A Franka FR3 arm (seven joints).
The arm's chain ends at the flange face. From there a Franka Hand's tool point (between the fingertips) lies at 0.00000 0.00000 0.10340 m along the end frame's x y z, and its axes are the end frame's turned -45 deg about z.
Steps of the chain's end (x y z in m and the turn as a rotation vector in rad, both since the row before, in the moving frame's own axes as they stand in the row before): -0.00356, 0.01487, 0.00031, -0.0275, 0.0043, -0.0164; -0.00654, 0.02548, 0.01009, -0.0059, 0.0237, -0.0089
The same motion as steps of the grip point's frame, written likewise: -0.01471, 0.01034, 0.00027, -0.0225, -0.0164, -0.0164; -0.02133, 0.01555, 0.01006, -0.0209, 0.0126, -0.0089
